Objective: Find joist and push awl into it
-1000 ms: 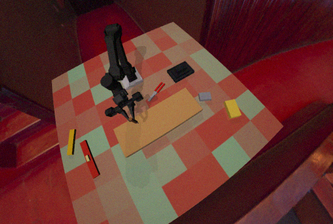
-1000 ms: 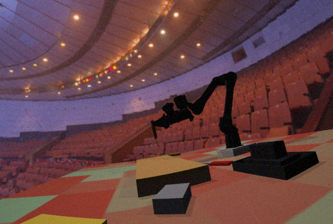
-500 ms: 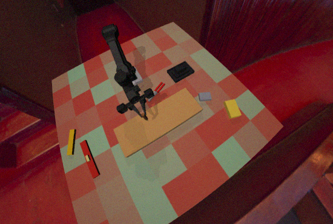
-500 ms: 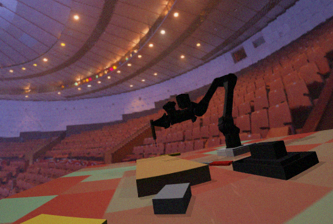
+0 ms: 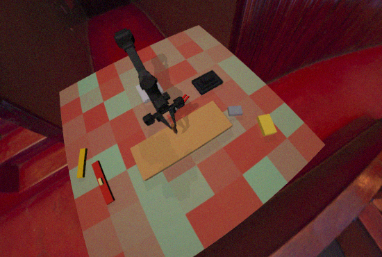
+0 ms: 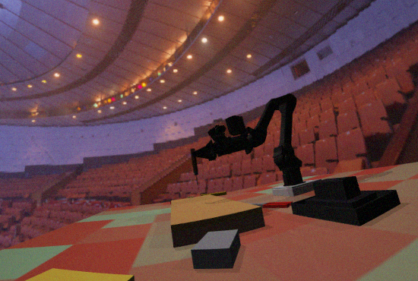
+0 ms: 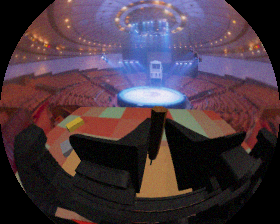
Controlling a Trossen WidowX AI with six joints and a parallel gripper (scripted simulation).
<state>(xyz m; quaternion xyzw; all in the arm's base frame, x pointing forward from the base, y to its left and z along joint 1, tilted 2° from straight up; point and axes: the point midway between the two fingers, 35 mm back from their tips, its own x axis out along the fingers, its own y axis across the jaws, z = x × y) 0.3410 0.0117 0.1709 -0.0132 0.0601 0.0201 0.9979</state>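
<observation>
My gripper tip is 60 mm above the awl. The rest, counted from my gripper tip: grey block 10 mm ahead, 350 mm to the left, 190 mm below; black tray 240 mm behind, 320 mm to the left, 190 mm below; stud finder 250 mm behind, 340 mm to the left, 160 mm below.
</observation>
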